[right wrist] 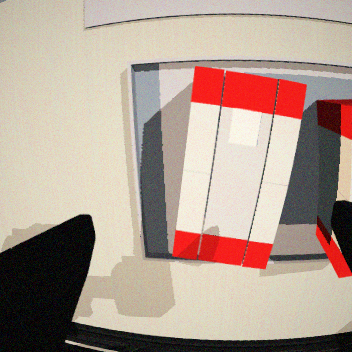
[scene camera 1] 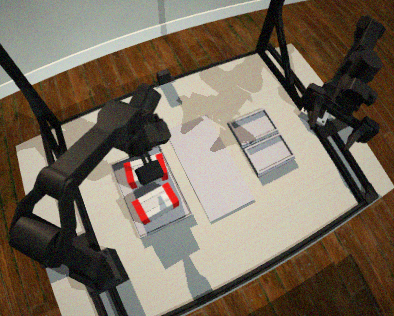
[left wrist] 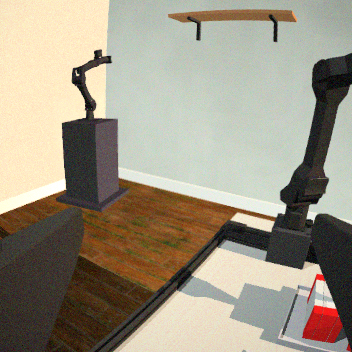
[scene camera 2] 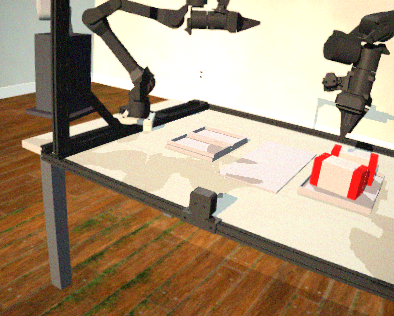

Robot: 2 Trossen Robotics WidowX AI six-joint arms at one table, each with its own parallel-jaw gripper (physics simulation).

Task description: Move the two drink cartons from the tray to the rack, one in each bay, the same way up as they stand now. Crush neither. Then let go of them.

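Note:
The left gripper is open and holds nothing, and you can see it in the left wrist view too. It's the same with the right gripper: open, holding nothing, and it can be seen in the right wrist view and also in scene camera 1. There's a pale mat in view as well, and a tray.

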